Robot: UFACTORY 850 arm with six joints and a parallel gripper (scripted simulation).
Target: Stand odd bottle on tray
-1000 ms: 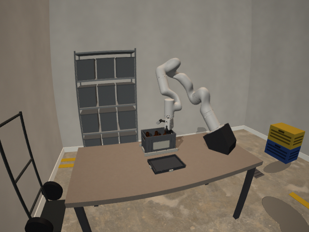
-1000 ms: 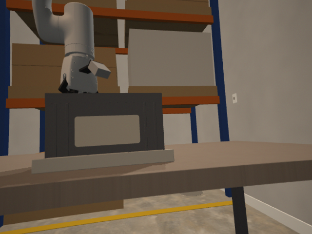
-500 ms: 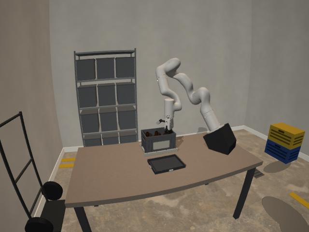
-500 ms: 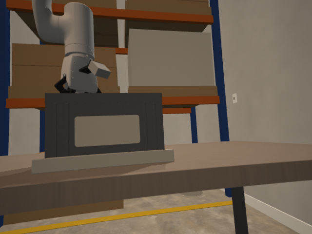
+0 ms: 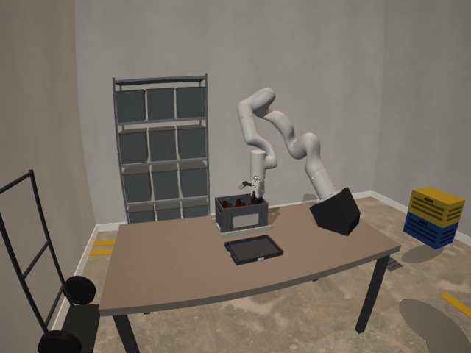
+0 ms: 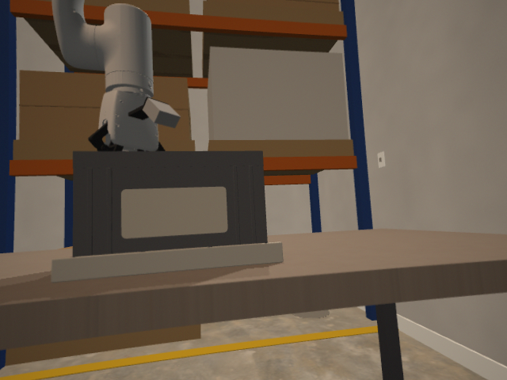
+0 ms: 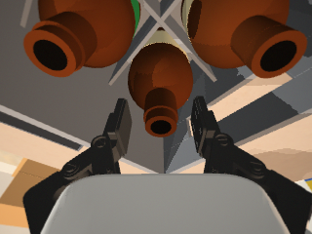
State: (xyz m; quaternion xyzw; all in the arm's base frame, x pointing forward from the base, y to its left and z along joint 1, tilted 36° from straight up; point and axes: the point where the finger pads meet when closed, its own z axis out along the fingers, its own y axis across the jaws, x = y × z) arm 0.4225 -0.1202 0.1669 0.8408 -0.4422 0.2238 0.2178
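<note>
Right now the bottle is 8 cm to the right of my hand, 7 cm below it and 3 cm behind it. Round my hand: black tray (20 cm to the left, 17 cm ahead, 15 cm below); dark grey crate (7 cm below, 7 cm ahead, 6 cm to the right).
</note>
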